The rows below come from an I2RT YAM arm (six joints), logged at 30 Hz.
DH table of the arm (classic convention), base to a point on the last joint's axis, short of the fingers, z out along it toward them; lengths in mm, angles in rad. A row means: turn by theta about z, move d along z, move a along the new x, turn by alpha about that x. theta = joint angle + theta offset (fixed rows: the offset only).
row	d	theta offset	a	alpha
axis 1	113.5	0	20	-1.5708
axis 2	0	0	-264	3.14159
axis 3	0	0.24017	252.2	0
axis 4	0	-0.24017	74	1.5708
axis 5	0	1.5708	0	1.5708
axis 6	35.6	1.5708	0	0
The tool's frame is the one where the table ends.
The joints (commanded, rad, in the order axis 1, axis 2, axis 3, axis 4, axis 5, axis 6), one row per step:
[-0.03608, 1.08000, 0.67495, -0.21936, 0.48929, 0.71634]
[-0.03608, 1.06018, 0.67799, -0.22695, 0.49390, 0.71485]
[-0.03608, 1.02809, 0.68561, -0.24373, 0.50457, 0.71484]
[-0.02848, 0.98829, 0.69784, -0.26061, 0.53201, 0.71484]
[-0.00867, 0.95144, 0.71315, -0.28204, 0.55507, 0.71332]
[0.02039, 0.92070, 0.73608, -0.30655, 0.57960, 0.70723]
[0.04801, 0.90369, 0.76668, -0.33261, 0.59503, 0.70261]
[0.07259, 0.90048, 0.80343, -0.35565, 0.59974, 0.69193]
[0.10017, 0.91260, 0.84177, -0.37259, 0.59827, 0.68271]
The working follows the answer.
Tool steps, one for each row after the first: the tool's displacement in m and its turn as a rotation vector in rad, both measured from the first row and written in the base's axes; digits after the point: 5 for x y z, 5 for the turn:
[-0.00284, -0.00004, 0.00454, -0.00426, -0.01442, -0.00300]
[-0.00775, -0.00020, 0.01232, -0.01113, -0.03711, -0.01182]
[-0.01389, 0.00082, 0.02317, -0.02711, -0.07177, -0.02724]
[-0.01989, 0.00444, 0.03379, -0.04013, -0.10165, -0.02652]
[-0.02523, 0.00967, 0.04539, -0.05549, -0.12805, -0.01614]
[-0.02860, 0.01467, 0.05673, -0.06421, -0.14790, -0.00036]
[-0.02960, 0.01938, 0.06782, -0.07173, -0.16017, 0.02421]
[-0.02761, 0.02512, 0.07717, -0.07504, -0.16586, 0.05664]

Tool pose at each row, in the base's axes (x y z in m, rotation vector in rad; rounded; the steps above come from the unrounded poses):
[0.22913, -0.02501, 0.24331, 1.02062, 1.85351, -0.13546]
[0.22628, -0.02505, 0.24785, 1.01901, 1.83799, -0.13346]
[0.22138, -0.02521, 0.25563, 1.02009, 1.81156, -0.13289]
[0.21523, -0.02420, 0.26648, 1.01954, 1.76894, -0.13810]
[0.20923, -0.02057, 0.27710, 1.00655, 1.73928, -0.13364]
[0.20389, -0.01534, 0.28870, 0.98355, 1.71690, -0.12752]
[0.20052, -0.01034, 0.30004, 0.96096, 1.70449, -0.11583]
[0.19952, -0.00564, 0.31113, 0.93211, 1.70317, -0.10200]
[0.20152, 0.00010, 0.32048, 0.89961, 1.71212, -0.08335]

